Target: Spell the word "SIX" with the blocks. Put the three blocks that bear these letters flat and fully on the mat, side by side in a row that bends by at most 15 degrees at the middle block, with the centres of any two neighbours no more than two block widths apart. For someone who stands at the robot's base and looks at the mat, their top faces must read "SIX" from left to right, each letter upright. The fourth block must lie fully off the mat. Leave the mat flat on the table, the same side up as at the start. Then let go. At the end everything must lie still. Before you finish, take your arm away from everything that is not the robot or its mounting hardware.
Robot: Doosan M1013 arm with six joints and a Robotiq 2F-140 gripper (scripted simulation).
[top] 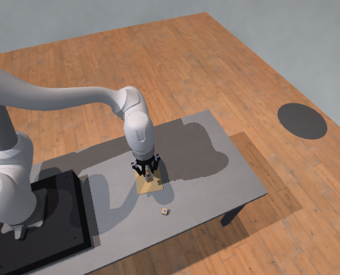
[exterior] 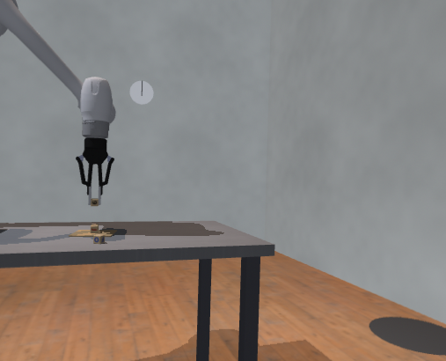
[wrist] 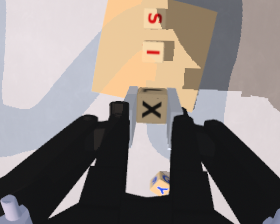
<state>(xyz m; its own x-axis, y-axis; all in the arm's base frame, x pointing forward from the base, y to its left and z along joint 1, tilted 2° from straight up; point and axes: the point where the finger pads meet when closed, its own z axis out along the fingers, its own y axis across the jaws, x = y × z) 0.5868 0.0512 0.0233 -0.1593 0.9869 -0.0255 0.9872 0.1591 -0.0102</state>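
Now: hand 14 cm above the tan mat, 4 cm to the right of it and 1 cm past it. From my hand the other things lie so: block: 2 cm below.
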